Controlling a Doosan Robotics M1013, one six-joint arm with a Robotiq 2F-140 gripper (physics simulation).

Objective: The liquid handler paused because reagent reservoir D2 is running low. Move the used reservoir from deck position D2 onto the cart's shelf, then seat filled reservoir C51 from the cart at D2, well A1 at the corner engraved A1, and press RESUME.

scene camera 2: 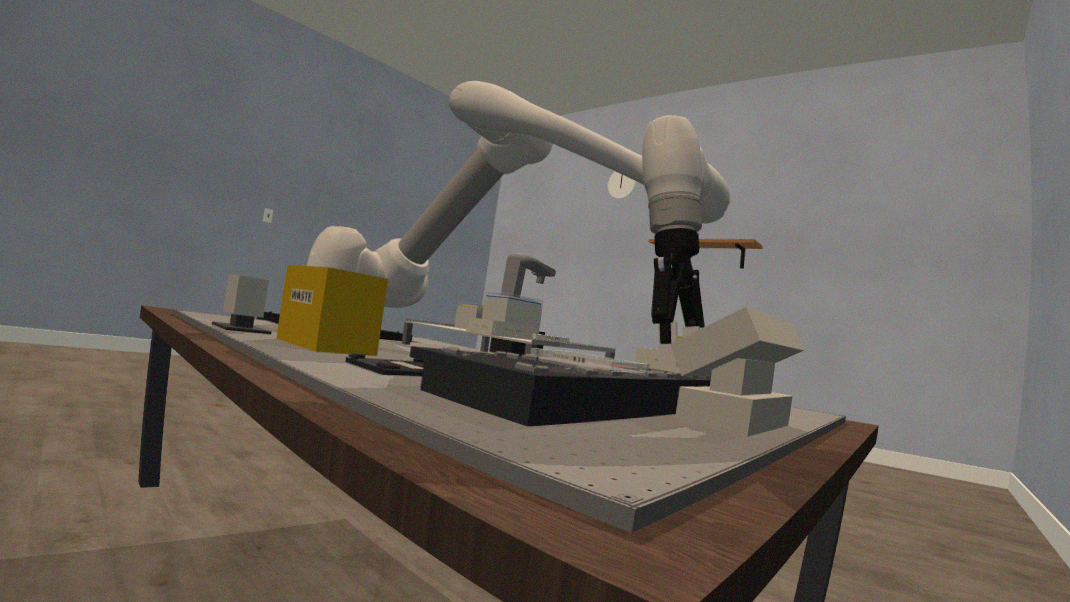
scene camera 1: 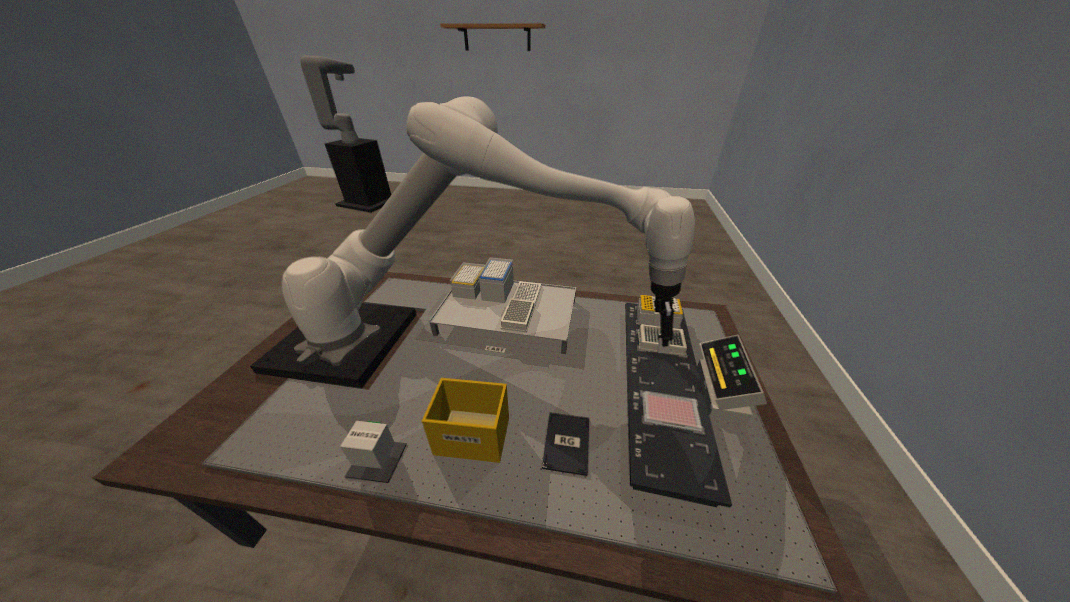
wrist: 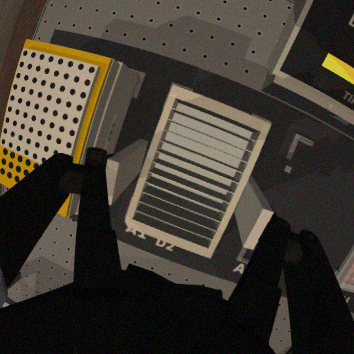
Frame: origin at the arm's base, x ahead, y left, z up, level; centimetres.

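Where they show: gripper, fingertip midpoint: (scene camera 1: 660,340) (wrist: 190,171); arm's base at its link origin: (scene camera 1: 340,340).
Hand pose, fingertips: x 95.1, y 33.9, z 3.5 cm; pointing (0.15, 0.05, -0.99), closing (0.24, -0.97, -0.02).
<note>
Each offset is from my fingertips to the top centre of the thing. "spot": to the spot under its first point. Level surfaces: height alone.
The used reservoir {dx +0.0, dy -0.3, dz +2.4 cm} (scene camera 1: 649,338) (wrist: 200,142), a pale frame with slatted troughs, sits at deck position D2, beside the engraved "A1 D2" on the black deck {dz -0.8 cm} (scene camera 1: 673,452) (wrist: 315,175). My gripper (scene camera 1: 665,341) (scene camera 2: 679,333) (wrist: 190,171) is partly open and points down over it, one pad beside each long side; in the wrist view they look close to it, and contact cannot be told. The cart (scene camera 1: 549,312) bears two low pale items, one {dx -47.2, dy +6.4, dz +1.9 cm} (scene camera 1: 527,290) behind the other {dx -44.7, dy -6.9, dz +3.6 cm} (scene camera 1: 517,314); no C51 label is readable. The RESUME button {dx -56.9, dy -59.7, dz +4.9 cm} (scene camera 1: 366,434) (scene camera 2: 245,294) stands at the front left.
A yellow-rimmed tip rack {dx -2.1, dy +11.8, dz +5.6 cm} (scene camera 1: 647,302) (wrist: 55,95) stands beside D2. A pink plate {dx +4.4, dy -24.8, dz +0.6 cm} (scene camera 1: 671,411), display panel {spot: dx +17.0, dy -12.7, dz +6.3 cm} (scene camera 1: 733,372) (scene camera 2: 748,336), yellow WASTE bin {dx -39.5, dy -46.3, dz +8.0 cm} (scene camera 1: 487,441) (scene camera 2: 347,306) and RG pad {dx -17.3, dy -39.4, dz -4.1 cm} (scene camera 1: 567,460) stand around. Taller yellow-rimmed {dx -68.5, dy +2.4, dz +6.9 cm} (scene camera 1: 467,278) and blue-rimmed {dx -57.8, dy +4.4, dz +10.2 cm} (scene camera 1: 496,283) boxes stand on the cart.
</note>
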